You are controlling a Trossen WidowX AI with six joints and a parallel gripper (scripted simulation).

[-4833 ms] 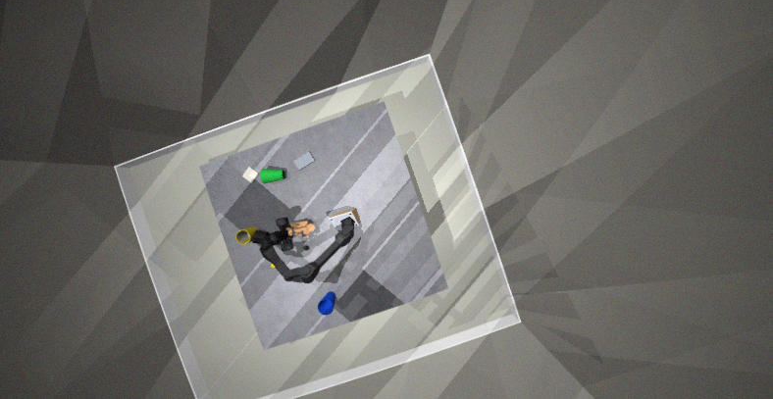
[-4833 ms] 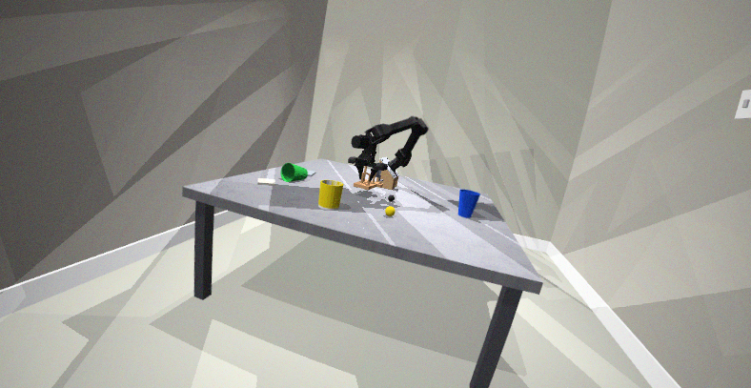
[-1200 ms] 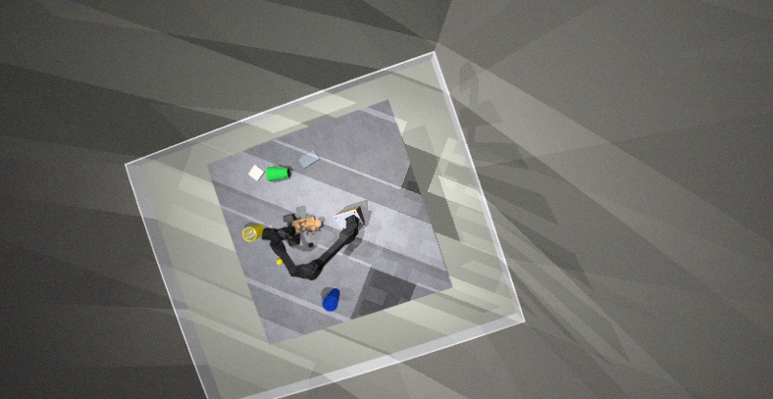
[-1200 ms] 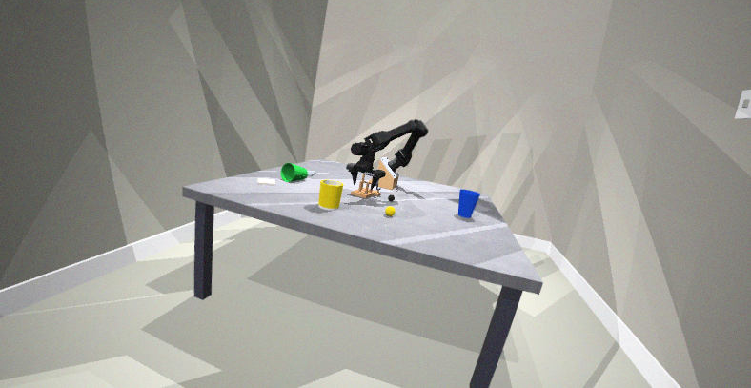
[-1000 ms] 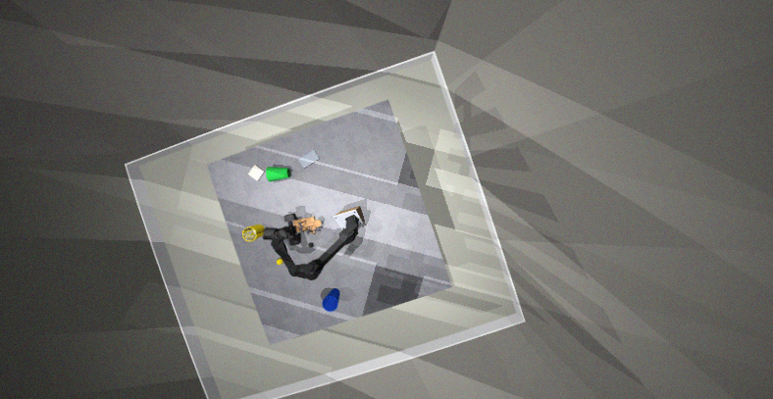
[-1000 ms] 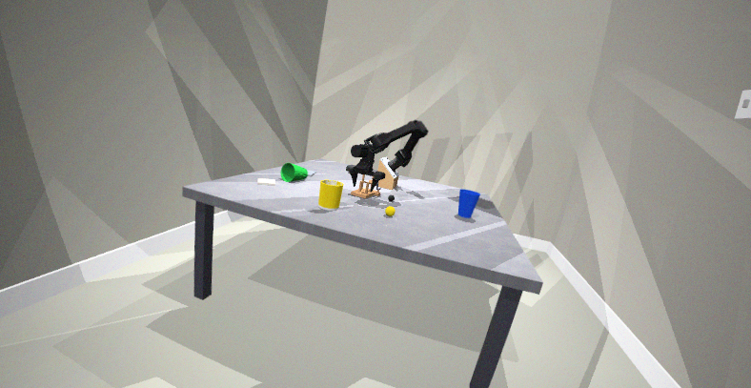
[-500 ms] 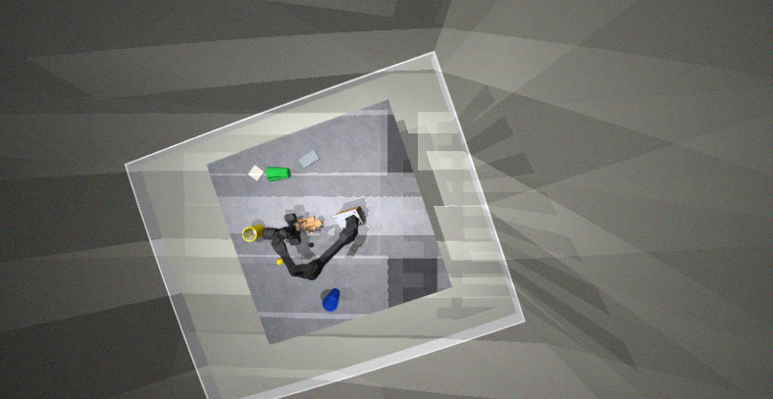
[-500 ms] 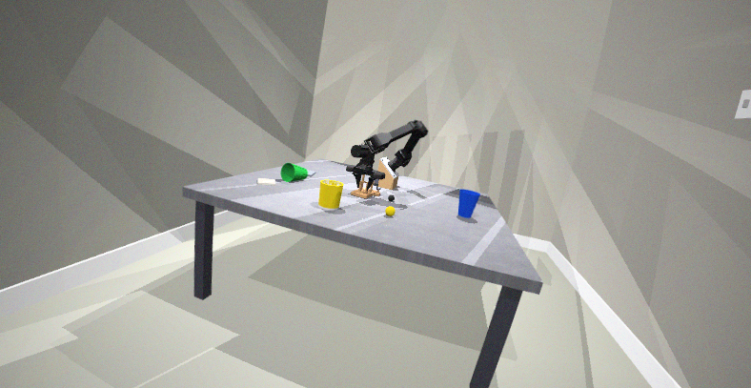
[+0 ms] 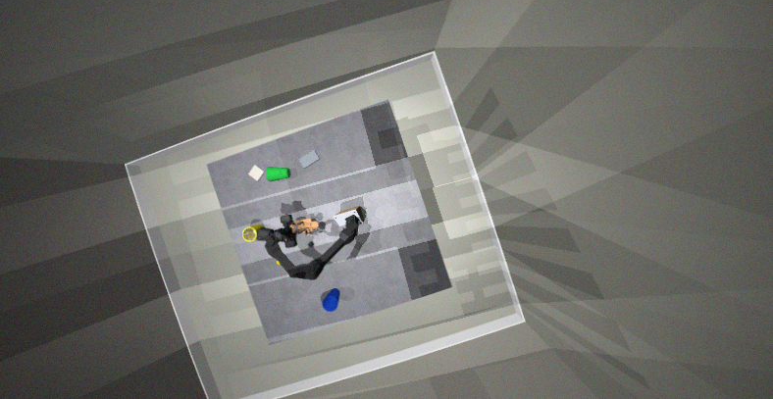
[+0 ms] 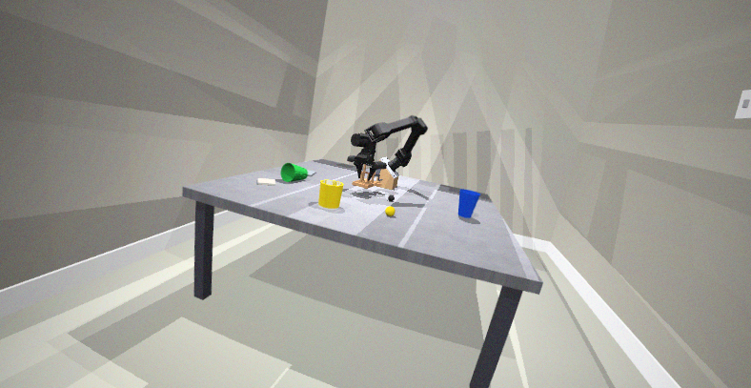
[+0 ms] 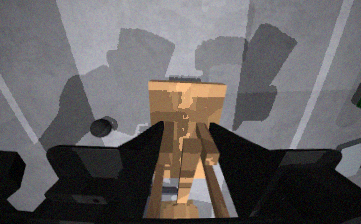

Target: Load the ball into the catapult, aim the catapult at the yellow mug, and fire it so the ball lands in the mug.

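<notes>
Right now my gripper tip is 1 cm past the small black ball, 15 cm to the right of it and 7 cm above it. The rest, counted from my gripper tip: yellow ball: 23 cm ahead, 16 cm to the left, 6 cm below; wooden catapult: 6 cm behind, 4 cm to the left, 2 cm above; yellow mug: 27 cm ahead, 9 cm to the right, 5 cm below.
</notes>
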